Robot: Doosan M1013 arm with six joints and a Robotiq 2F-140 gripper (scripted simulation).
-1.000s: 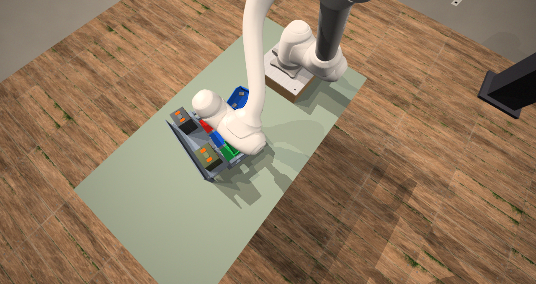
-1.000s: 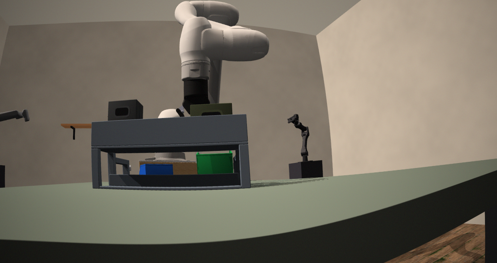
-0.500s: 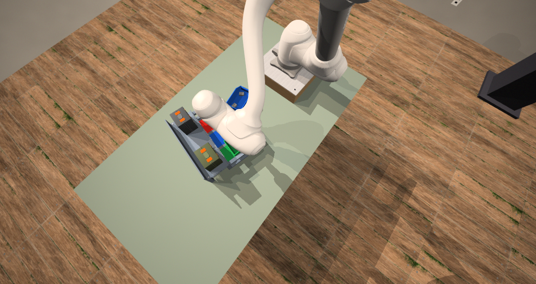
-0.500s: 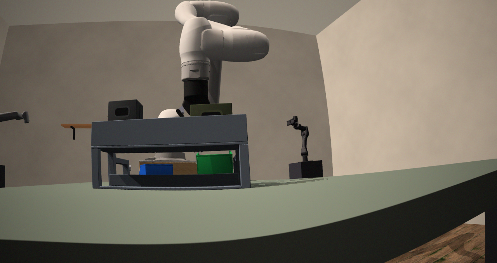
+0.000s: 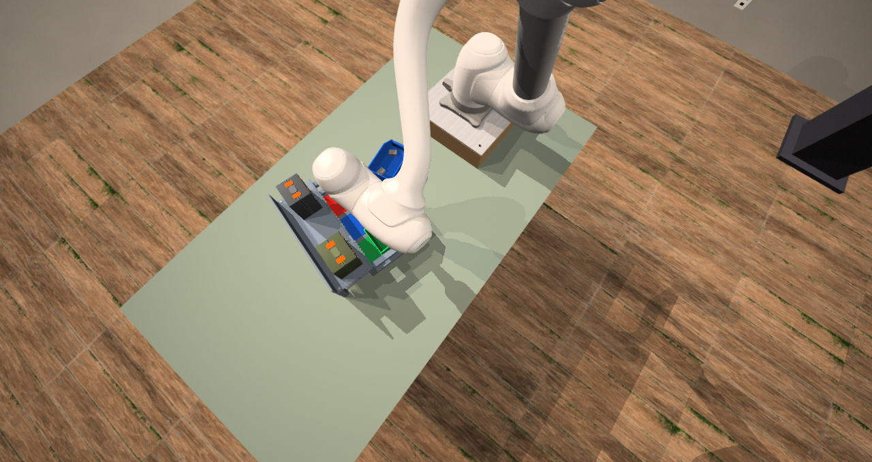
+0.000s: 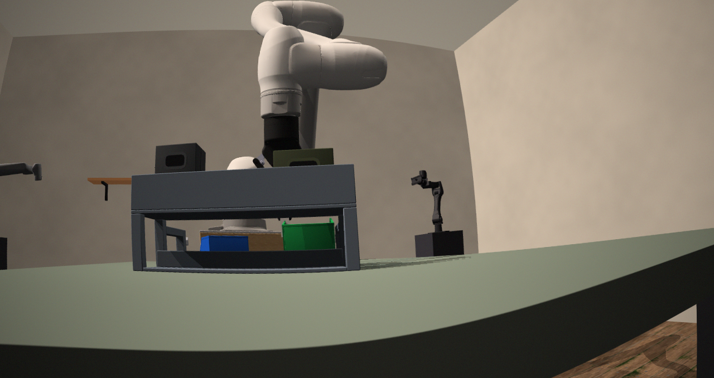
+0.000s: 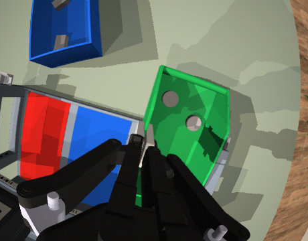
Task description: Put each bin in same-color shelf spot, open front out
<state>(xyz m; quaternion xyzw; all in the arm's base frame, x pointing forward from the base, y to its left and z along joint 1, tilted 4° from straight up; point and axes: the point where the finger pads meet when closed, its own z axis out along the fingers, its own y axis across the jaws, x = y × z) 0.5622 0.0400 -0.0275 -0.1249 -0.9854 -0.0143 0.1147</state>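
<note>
My gripper is now 5 cm to the right of the green bin and 4 cm above it. The rest, counted from my hand: black box 13 cm ahead, 22 cm to the right, 6 cm above; then olive box 19 cm ahead, 5 cm above; then blue bin 20 cm behind, 13 cm to the right, 6 cm below.
</note>
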